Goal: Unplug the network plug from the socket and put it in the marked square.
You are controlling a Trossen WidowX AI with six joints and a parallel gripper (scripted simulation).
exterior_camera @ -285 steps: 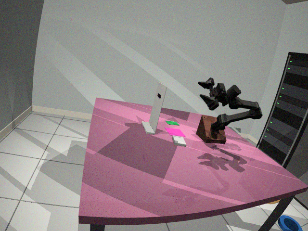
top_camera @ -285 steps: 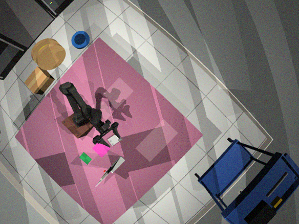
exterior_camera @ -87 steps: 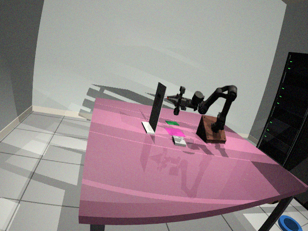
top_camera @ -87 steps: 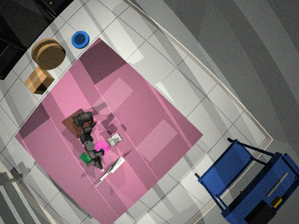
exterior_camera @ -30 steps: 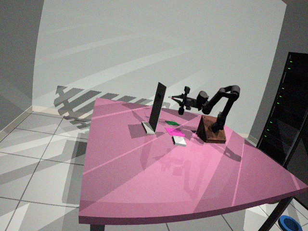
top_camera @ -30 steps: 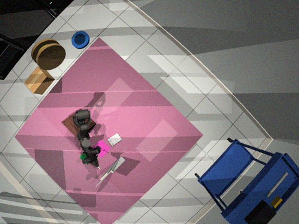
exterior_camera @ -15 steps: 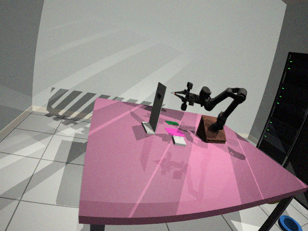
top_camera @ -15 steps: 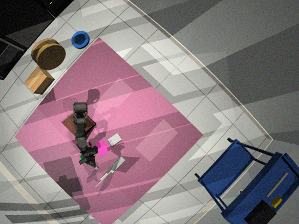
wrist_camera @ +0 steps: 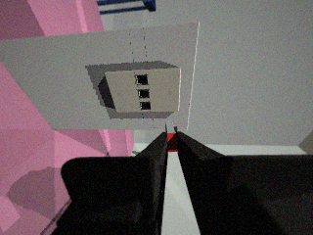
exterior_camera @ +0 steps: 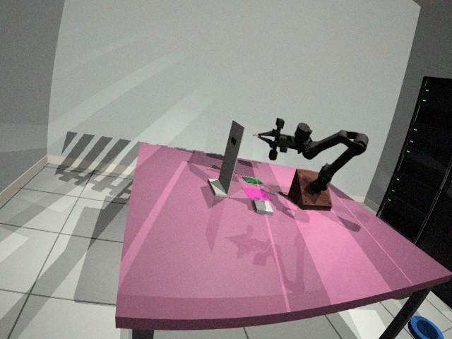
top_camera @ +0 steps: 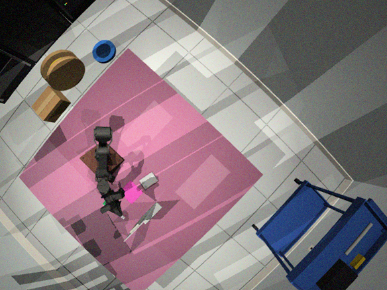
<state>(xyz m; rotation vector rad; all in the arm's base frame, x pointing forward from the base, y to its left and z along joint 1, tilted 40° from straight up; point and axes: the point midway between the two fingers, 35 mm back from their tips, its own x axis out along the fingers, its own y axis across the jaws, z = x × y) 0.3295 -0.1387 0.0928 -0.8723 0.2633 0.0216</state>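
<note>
My gripper tip is now 7 cm past the magenta square, 1 cm to the right of it and 27 cm above it. The rest, counted from my gripper tip: red plug right at my gripper tip; then grey block 5 cm behind, 16 cm to the left, 26 cm below.
</note>
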